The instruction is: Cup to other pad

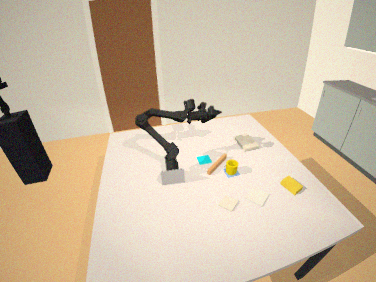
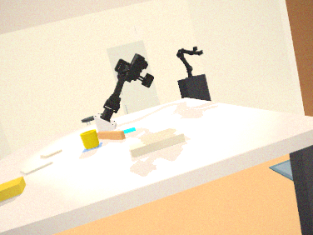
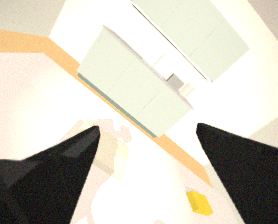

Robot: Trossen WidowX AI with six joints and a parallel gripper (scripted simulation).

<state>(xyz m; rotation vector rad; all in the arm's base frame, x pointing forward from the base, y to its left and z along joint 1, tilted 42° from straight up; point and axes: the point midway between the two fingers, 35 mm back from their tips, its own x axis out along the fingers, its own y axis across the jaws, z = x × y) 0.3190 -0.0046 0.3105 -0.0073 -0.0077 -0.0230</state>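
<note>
The yellow cup lies 280 mm to the right of my gripper tip, 230 mm below it and 40 mm behind it. Also, from my gripper tip: wooden bar (250 mm below, 190 mm to the right, 90 mm behind); cream block (250 mm below, 220 mm ahead, 40 mm to the right).
</note>
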